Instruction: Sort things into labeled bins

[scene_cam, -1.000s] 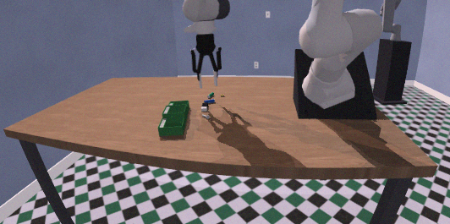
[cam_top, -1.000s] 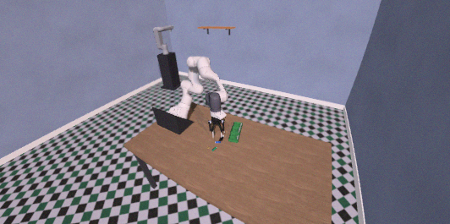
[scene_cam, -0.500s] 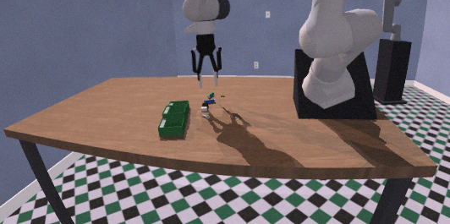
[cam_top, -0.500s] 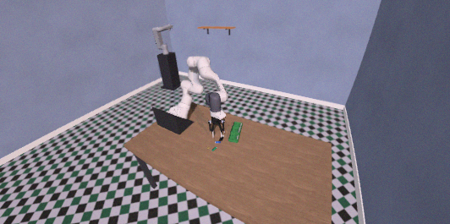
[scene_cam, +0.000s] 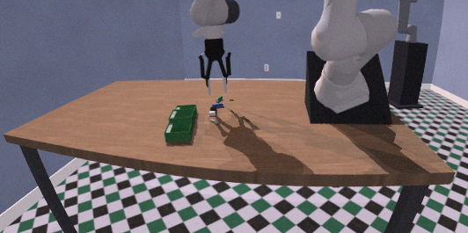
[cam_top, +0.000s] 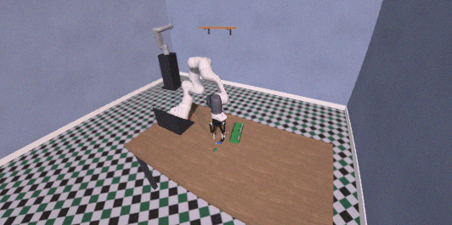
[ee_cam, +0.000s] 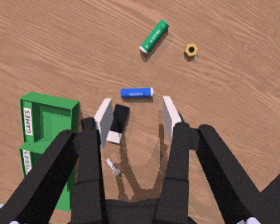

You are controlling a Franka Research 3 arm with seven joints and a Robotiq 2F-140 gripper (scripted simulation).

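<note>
Now: the blue cylinder 9 cm below my hand. Also, from my hand: green cylinder (1 cm ahead, 8 cm to the right, 9 cm below); then yellow thing (5 cm behind, 9 cm to the right, 9 cm below); then black-and-white block (2 cm ahead, 7 cm to the left, 9 cm below).
</note>
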